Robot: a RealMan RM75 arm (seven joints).
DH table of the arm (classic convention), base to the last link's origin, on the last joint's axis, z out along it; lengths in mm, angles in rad. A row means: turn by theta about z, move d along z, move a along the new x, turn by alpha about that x. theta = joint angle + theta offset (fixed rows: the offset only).
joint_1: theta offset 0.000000, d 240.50, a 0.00, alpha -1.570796
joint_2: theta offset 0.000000, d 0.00, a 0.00, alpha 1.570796
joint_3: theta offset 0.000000, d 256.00, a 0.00, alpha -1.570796
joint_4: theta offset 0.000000, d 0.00, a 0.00, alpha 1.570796
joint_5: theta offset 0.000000, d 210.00, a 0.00, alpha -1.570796
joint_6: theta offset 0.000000, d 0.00, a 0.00, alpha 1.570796
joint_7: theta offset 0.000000, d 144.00, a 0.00, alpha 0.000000
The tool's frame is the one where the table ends.
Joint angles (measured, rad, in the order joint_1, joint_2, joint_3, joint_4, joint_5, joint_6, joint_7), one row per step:
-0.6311 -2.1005 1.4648 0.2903 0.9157 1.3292 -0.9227
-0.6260 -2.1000 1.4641 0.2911 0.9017 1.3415 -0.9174
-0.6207 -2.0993 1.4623 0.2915 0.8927 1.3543 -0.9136
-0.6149 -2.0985 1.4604 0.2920 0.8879 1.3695 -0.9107
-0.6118 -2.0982 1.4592 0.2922 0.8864 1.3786 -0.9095
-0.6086 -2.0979 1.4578 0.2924 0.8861 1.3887 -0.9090
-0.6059 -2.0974 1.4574 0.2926 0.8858 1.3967 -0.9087
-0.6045 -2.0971 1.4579 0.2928 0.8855 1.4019 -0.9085
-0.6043 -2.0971 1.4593 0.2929 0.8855 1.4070 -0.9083
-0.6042 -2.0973 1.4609 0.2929 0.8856 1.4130 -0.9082
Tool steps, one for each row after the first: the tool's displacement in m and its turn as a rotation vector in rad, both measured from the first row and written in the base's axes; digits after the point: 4 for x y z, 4 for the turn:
0.0001 -0.0006 0.0023 0.0085 -0.0161 -0.0009
-0.0002 -0.0016 0.0044 0.0142 -0.0297 -0.0024
-0.0007 -0.0033 0.0062 0.0168 -0.0422 -0.0066
-0.0008 -0.0044 0.0071 0.0172 -0.0490 -0.0097
-0.0010 -0.0057 0.0080 0.0164 -0.0561 -0.0134
-0.0012 -0.0068 0.0087 0.0154 -0.0611 -0.0164
-0.0012 -0.0075 0.0090 0.0143 -0.0642 -0.0192
-0.0007 -0.0082 0.0091 0.0121 -0.0667 -0.0235
-0.0001 -0.0090 0.0091 0.0093 -0.0699 -0.0285

